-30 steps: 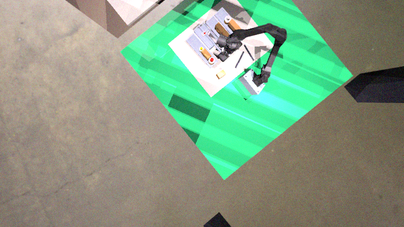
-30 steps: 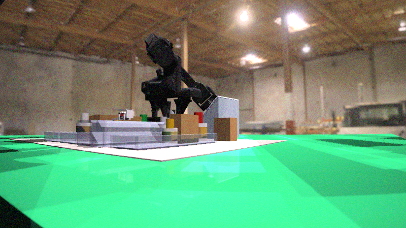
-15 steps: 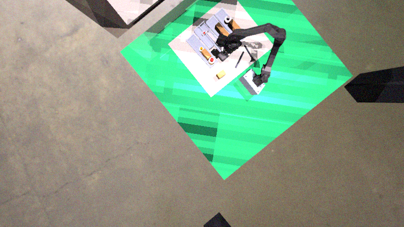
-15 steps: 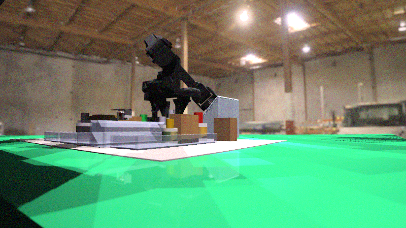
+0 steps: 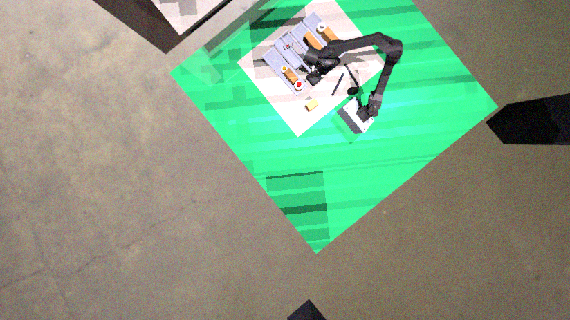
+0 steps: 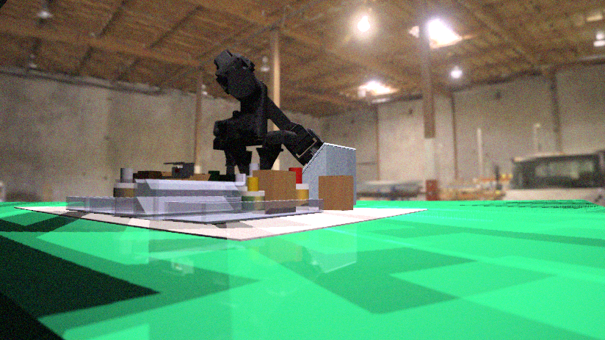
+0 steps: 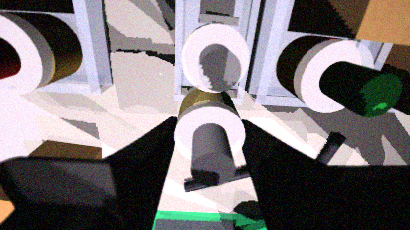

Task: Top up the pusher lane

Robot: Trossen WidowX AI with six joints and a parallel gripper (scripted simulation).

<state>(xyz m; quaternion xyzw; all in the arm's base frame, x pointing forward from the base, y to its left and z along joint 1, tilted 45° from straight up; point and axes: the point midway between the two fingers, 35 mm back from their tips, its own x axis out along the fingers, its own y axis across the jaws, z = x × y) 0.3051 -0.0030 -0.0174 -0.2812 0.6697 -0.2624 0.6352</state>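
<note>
My gripper tip is now 30 mm short of the jar, 130 mm to the right of it and 10 mm above it. Round my gripper tip: brown box: 90 mm behind, 140 mm to the left, 20 mm below; then lane rack: 180 mm ahead, 30 mm to the left, 40 mm below.
</note>
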